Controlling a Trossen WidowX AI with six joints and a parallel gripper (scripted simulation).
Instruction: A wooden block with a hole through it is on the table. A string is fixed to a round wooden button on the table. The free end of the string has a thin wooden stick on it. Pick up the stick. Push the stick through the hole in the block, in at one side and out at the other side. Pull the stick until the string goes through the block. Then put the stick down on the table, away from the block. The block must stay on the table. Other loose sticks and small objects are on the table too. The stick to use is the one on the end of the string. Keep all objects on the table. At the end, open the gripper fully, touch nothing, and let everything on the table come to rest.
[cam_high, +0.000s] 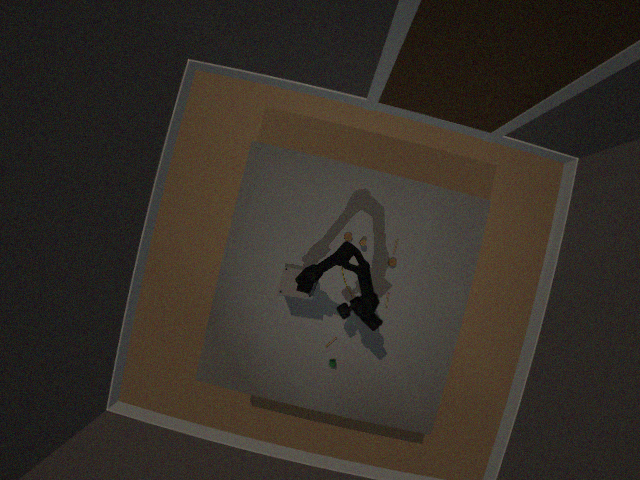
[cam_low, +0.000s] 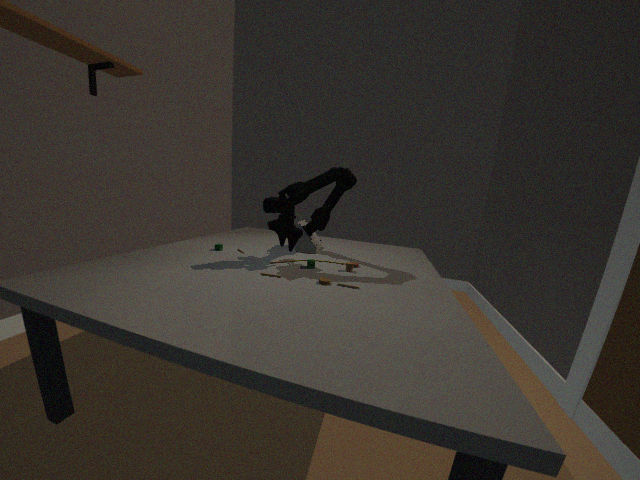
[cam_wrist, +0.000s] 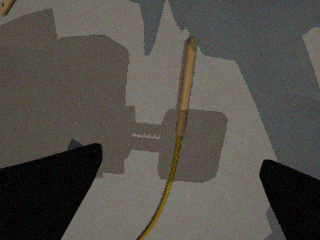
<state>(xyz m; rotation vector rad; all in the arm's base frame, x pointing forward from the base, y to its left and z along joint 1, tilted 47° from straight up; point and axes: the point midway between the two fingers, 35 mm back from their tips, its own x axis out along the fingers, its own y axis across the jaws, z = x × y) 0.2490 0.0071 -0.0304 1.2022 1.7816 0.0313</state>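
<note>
The thin wooden stick lies 10 mm ahead of my gripper tip, 10 mm to the right of it and 60 mm below it. Round my gripper tip: wooden disc (160 mm ahead, 210 mm to the left, 50 mm below); then green cube (20 mm ahead, 120 mm to the left, 40 mm below).
</note>
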